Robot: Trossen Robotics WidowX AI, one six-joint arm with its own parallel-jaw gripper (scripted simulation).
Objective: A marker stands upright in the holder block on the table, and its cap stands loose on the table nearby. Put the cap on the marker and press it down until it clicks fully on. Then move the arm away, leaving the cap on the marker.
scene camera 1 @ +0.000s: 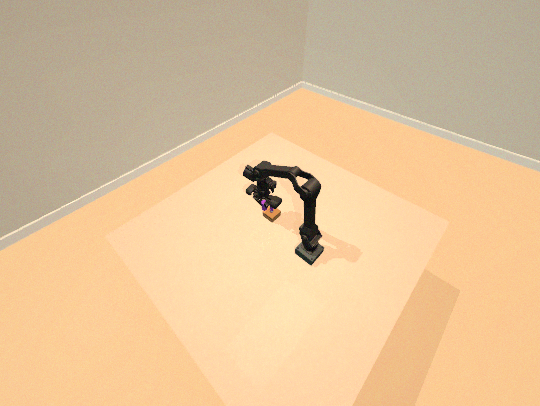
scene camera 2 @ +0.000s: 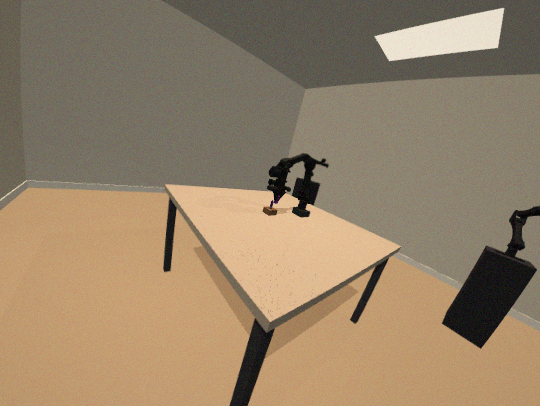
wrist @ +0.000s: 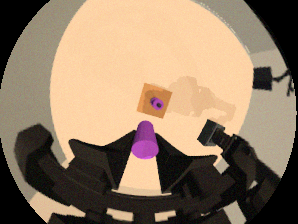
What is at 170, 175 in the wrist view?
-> The gripper.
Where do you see a purple cap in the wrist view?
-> At 144, 147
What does the gripper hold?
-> A purple cap.
